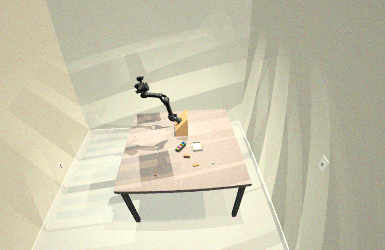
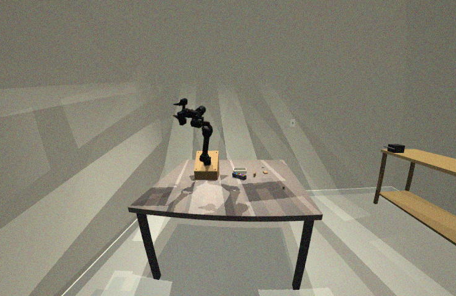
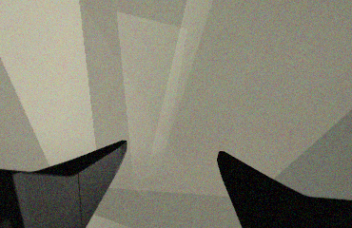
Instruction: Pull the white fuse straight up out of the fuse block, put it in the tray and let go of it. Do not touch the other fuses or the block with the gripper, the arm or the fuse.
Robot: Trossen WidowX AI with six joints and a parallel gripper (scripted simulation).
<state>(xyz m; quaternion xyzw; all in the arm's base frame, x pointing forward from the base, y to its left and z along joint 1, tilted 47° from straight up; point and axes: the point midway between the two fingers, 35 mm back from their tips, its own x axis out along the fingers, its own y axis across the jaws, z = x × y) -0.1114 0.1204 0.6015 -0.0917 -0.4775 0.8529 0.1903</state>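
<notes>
The white fuse lies 490 mm ahead of my gripper tip, 310 mm to the left of it and 620 mm below it. Also, from my gripper tip: tray: 510 mm ahead, 490 mm to the left, 640 mm below.
</notes>
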